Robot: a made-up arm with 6 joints.
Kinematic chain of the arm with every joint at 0, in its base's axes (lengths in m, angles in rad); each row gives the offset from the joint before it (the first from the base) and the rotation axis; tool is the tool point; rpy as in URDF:
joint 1: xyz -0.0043 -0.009 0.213 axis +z
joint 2: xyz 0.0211 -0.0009 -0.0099 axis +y
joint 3: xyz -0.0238 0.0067 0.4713 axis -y
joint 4: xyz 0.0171 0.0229 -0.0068 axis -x
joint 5: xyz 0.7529 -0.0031 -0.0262 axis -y
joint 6: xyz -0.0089 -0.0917 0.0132 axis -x
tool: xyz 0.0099 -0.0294 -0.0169 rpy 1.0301 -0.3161 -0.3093
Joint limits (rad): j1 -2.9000..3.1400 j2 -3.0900..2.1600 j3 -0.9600..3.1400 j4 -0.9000..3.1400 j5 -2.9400..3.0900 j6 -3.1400..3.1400
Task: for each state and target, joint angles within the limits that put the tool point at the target. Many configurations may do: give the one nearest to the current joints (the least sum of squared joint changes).
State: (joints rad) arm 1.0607 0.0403 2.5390 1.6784 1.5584 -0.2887
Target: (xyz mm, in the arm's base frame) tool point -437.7 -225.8 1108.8
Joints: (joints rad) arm 0.5295 0.3513 2.7320 1.8051 1.5701 -0.2517
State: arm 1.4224 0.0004 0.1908 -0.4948 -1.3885 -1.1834
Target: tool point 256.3 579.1 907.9
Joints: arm 1.2135 -0.1476 0.2789 -0.4647 -1.3941 -1.1756
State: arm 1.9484 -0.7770 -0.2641 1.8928 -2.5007 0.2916
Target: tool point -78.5 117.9 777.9
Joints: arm 1.8983 -1.3860 -0.8315 1.8066 -2.5105 0.2410
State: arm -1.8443 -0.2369 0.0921 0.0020 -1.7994 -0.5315
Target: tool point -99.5 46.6 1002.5
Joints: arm -1.4602 -1.2272 -0.1310 0.0818 -1.7836 -0.3895
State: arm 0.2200 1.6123 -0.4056 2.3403 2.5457 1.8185
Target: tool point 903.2 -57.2 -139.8
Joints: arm -0.1069 1.0932 0.0603 2.2877 2.5587 1.8163
